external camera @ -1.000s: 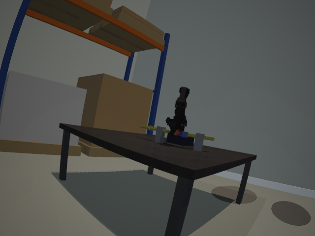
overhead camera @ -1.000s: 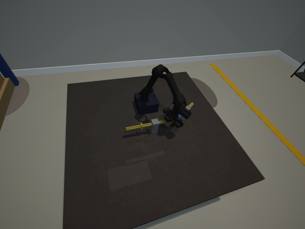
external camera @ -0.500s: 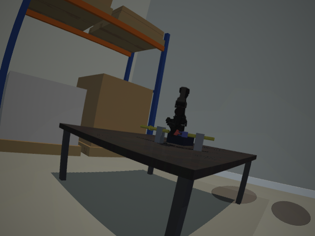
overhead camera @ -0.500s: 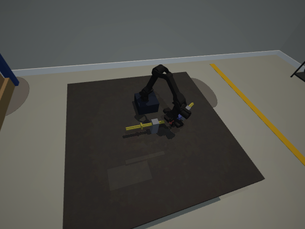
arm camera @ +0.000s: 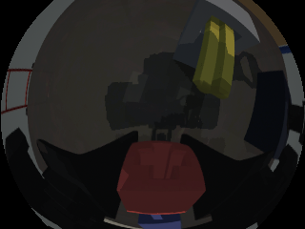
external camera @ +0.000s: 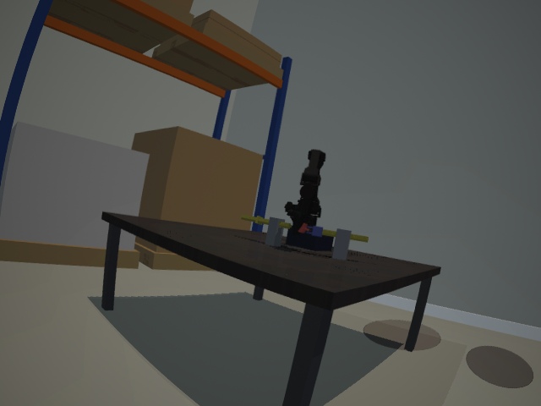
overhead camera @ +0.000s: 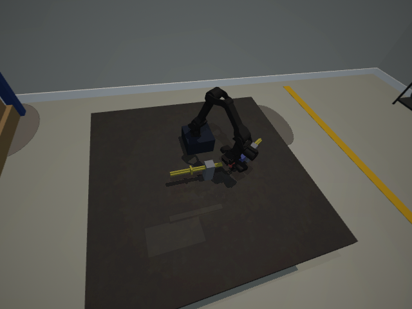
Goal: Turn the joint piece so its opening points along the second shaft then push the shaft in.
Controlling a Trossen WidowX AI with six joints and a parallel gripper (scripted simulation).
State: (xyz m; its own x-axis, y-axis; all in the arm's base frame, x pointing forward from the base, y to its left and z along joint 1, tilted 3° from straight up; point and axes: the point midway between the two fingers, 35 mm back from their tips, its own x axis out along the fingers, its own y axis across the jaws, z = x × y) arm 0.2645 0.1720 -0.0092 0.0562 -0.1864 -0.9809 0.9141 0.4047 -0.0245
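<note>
The red joint piece lies 10 mm behind my gripper tip, 20 mm to the left of it and 40 mm above it.
</note>
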